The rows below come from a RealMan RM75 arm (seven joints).
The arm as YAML. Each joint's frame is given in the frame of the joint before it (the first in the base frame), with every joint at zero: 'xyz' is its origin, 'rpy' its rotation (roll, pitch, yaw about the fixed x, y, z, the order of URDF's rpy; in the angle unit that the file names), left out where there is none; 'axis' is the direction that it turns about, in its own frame. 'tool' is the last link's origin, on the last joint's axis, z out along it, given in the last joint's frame.
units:
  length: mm
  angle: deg
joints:
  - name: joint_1
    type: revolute
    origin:
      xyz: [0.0, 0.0, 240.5]
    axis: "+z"
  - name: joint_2
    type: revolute
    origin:
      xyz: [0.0, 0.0, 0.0]
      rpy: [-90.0, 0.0, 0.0]
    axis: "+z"
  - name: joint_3
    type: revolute
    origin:
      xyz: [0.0, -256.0, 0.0]
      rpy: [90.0, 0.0, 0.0]
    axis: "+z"
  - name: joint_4
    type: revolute
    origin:
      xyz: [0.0, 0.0, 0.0]
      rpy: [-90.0, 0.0, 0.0]
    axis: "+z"
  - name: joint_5
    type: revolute
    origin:
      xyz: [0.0, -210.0, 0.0]
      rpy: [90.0, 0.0, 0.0]
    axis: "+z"
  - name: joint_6
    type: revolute
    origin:
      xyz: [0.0, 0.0, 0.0]
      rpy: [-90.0, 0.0, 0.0]
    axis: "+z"
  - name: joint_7
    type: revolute
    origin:
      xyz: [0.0, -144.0, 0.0]
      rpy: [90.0, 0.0, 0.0]
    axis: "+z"
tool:
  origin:
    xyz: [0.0, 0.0, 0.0]
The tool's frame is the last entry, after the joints.
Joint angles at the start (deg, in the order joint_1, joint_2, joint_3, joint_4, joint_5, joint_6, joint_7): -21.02, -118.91, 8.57, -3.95, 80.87, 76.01, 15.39
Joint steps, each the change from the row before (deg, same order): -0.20, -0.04, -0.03, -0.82, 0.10, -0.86, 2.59; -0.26, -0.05, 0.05, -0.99, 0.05, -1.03, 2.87; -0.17, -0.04, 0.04, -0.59, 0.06, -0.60, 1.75; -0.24, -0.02, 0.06, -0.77, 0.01, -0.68, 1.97; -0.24, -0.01, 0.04, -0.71, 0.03, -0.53, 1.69; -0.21, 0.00, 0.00, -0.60, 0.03, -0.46, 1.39; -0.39, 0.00, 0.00, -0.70, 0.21, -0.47, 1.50; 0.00, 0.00, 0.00, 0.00, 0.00, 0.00, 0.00; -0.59, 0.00, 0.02, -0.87, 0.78, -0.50, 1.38; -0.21, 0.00, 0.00, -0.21, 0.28, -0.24, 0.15; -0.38, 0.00, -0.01, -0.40, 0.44, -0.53, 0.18; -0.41, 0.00, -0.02, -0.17, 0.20, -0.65, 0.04
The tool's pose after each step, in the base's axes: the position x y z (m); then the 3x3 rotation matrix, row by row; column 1 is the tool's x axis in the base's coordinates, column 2 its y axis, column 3 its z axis. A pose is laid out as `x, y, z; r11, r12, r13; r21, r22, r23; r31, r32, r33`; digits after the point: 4 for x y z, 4 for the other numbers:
-0.3531, 0.2831, -0.0202; 0.9626, 0.2343, 0.1361; -0.0971, -0.1705, 0.9806; 0.2529, -0.9571, -0.1414
-0.3519, 0.2833, -0.0259; 0.9717, 0.1996, 0.1265; -0.0902, -0.1811, 0.9793; 0.2183, -0.9630, -0.1580
-0.3510, 0.2834, -0.0294; 0.9765, 0.1779, 0.1217; -0.0876, -0.1885, 0.9782; 0.1969, -0.9658, -0.1685
-0.3497, 0.2837, -0.0335; 0.9810, 0.1546, 0.1169; -0.0853, -0.1974, 0.9766; 0.1740, -0.9681, -0.1805
-0.3481, 0.2840, -0.0372; 0.9842, 0.1349, 0.1144; -0.0852, -0.2055, 0.9749; 0.1551, -0.9693, -0.1908
-0.3468, 0.2843, -0.0401; 0.9866, 0.1189, 0.1121; -0.0851, -0.2122, 0.9735; 0.1396, -0.9700, -0.1992
-0.3442, 0.2854, -0.0438; 0.9883, 0.1005, 0.1147; -0.0900, -0.2224, 0.9708; 0.1231, -0.9698, -0.2108
-0.3442, 0.2854, -0.0438; 0.9883, 0.1005, 0.1147; -0.0900, -0.2224, 0.9708; 0.1231, -0.9698, -0.2108
-0.3394, 0.2870, -0.0492; 0.9887, 0.0814, 0.1260; -0.1030, -0.2424, 0.9647; 0.1090, -0.9668, -0.2313
-0.3380, 0.2877, -0.0508; 0.9885, 0.0787, 0.1291; -0.1058, -0.2497, 0.9625; 0.1080, -0.9651, -0.2385
-0.3358, 0.2890, -0.0538; 0.9882, 0.0761, 0.1326; -0.1084, -0.2631, 0.9587; 0.1079, -0.9618, -0.2517
-0.3344, 0.2909, -0.0557; 0.9884, 0.0740, 0.1323; -0.1076, -0.2727, 0.9561; 0.1068, -0.9593, -0.2616

